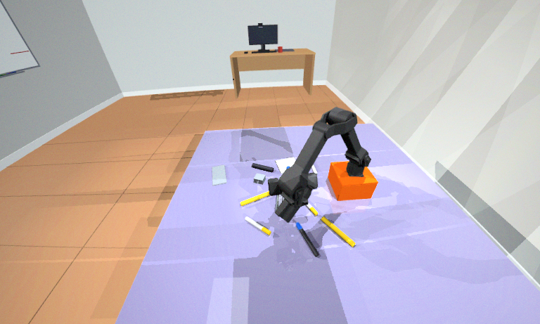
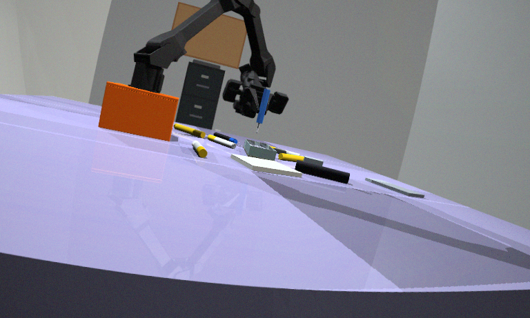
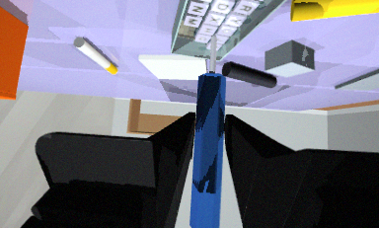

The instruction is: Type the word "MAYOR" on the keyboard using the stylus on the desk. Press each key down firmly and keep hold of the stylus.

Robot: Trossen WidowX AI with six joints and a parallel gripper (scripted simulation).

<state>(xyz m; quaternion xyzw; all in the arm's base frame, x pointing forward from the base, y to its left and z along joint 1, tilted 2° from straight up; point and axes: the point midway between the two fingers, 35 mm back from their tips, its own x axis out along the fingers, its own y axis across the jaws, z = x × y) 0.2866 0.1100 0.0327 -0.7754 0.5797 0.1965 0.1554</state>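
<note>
Now: the small grey block 14 cm ahead of my gripper tip, 9 cm to the right of it and 10 cm below it. Also, from my gripper tip: white pad: 1 cm ahead, 22 cm to the right, 11 cm below; then stylus: 1 cm below; then black cylinder: 14 cm ahead, 18 cm to the right, 10 cm below.
</note>
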